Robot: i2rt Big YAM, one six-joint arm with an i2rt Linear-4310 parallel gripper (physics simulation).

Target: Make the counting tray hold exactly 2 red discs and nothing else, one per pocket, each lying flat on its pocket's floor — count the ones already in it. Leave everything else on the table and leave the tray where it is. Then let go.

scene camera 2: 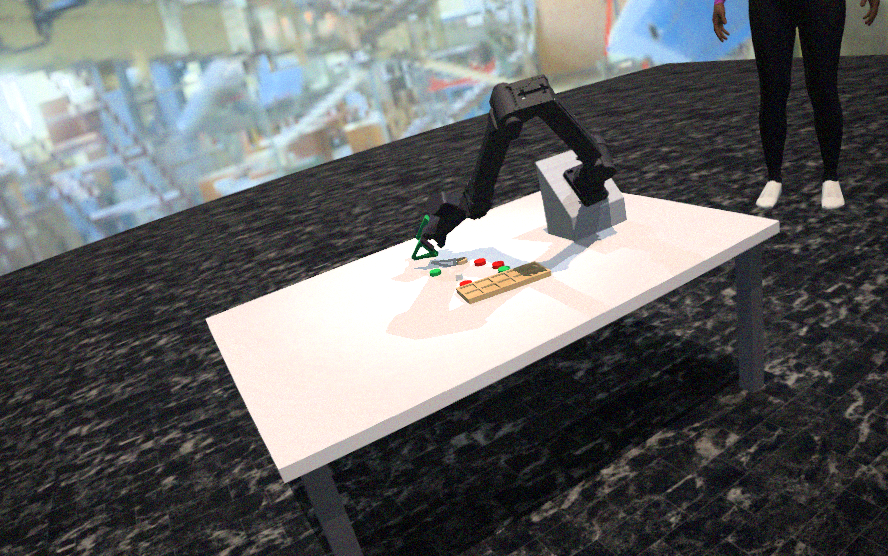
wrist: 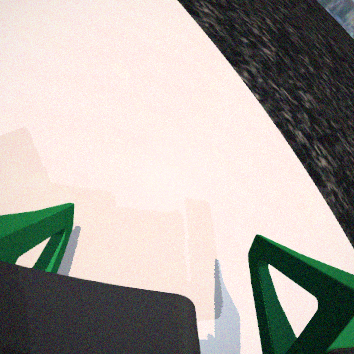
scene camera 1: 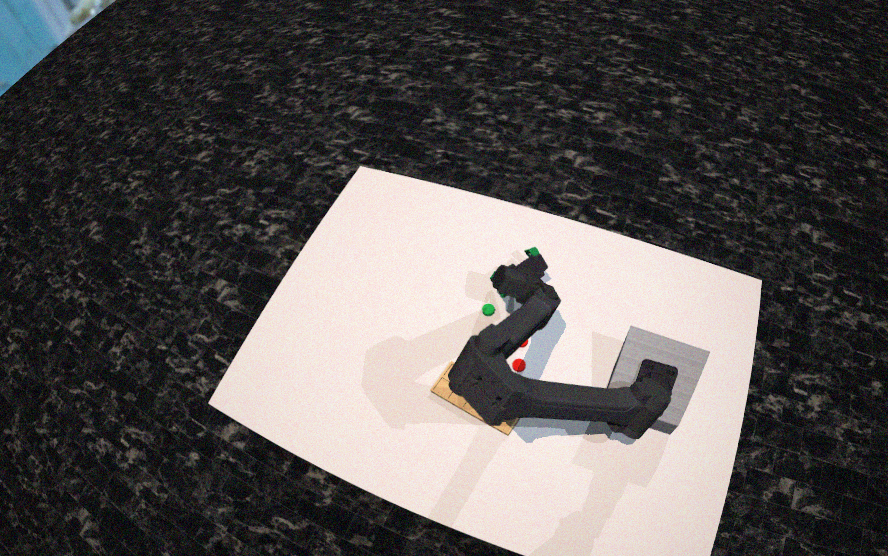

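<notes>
The tan counting tray [scene camera 1: 443, 387] [scene camera 2: 501, 289] lies on the table. Its visible pockets look empty; its right end is in dark shadow in scene camera 2. One red disc [scene camera 2: 465, 283] lies close behind its left end. A second red disc [scene camera 1: 519, 365] [scene camera 2: 498, 264] and a third red disc [scene camera 1: 523, 343] [scene camera 2: 480, 261] lie further back. A green disc [scene camera 2: 503, 269] is beside the tray's back edge. Another green disc [scene camera 1: 488, 309] [scene camera 2: 435, 272] lies further left. My gripper [scene camera 1: 512, 263] [scene camera 2: 425, 255] [wrist: 165, 230] is open and empty, low beyond the discs. The arm hides much of the tray in scene camera 1.
A tan disc [scene camera 2: 462, 260] and a small whitish piece [scene camera 2: 458, 277] lie among the coloured discs. The grey base block [scene camera 1: 658, 347] [scene camera 2: 573, 216] stands at the arm's end of the white table [scene camera 1: 327, 327] [scene camera 2: 366, 379] [wrist: 125, 100]. A person stands beyond the table.
</notes>
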